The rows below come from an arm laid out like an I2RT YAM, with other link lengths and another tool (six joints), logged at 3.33 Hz.
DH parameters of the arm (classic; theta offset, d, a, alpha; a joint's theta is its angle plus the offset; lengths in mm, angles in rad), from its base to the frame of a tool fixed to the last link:
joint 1: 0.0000 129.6 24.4 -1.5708
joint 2: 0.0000 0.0 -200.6 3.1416
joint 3: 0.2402 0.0 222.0 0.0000
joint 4: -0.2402 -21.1 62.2 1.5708
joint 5: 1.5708 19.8 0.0 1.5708
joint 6: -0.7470 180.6 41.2 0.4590
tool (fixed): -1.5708 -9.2 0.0 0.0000
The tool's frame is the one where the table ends.
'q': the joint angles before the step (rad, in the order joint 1, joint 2, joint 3, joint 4, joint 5, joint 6). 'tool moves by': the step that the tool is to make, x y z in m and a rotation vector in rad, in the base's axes. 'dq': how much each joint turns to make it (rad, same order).
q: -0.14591 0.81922 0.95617 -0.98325 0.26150 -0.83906
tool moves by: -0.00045 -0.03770 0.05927 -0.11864 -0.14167 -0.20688
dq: -0.00115 0.04997 0.14916 0.02936 0.21401 0.08164
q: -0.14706 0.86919 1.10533 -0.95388 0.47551 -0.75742
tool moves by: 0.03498 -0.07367 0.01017 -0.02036 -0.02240 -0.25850
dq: -0.17051 0.33303 0.19223 0.14078 0.07592 0.05379
